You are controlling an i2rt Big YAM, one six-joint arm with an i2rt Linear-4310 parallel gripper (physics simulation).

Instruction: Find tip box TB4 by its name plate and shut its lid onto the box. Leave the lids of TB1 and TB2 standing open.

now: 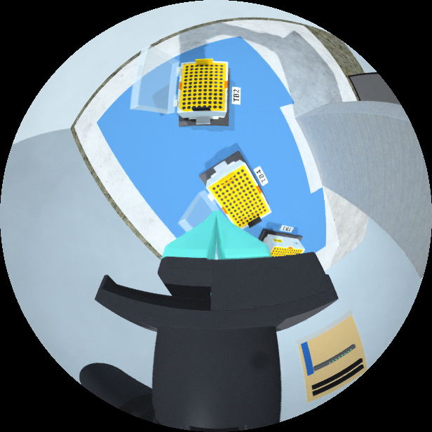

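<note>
There's a clear lid [154,86] to be seen, and another clear lid [201,206] as well, and then you can see the gripper [216,216] too.
</note>
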